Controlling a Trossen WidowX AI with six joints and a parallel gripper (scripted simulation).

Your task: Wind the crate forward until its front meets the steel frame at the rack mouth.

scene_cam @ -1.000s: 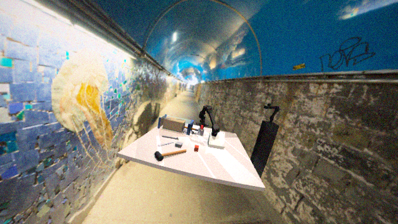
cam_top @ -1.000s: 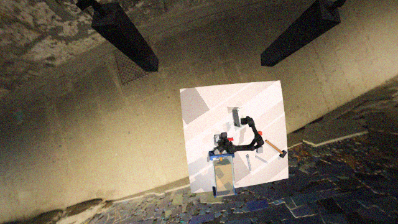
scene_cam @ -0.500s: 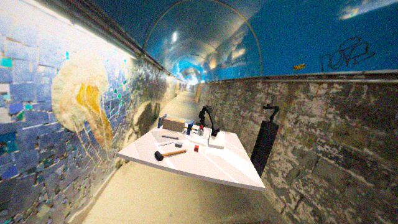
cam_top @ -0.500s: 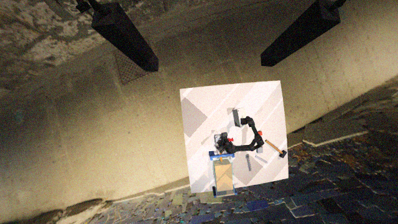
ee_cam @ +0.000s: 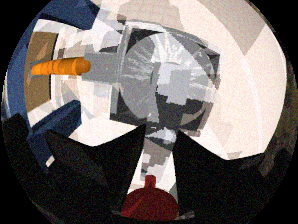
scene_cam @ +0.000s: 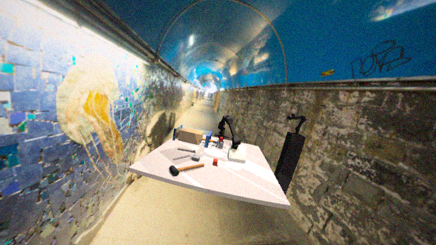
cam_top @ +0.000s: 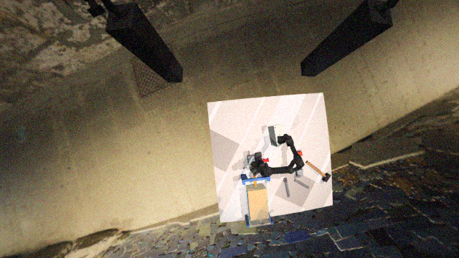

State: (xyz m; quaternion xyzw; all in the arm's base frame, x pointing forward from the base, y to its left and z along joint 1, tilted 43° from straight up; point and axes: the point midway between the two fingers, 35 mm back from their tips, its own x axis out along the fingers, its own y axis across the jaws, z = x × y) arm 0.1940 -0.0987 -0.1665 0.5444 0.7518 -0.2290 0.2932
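My gripper tip is now 2 cm to the right of the winch handle and 2 cm below it. Also, from my gripper tip: hand winch (1 cm behind, 5 cm to the right, 6 cm below); blue steel frame (17 cm ahead, 3 cm to the right, 2 cm above); dark red knob (1 cm behind, 5 cm to the left, 5 cm above).
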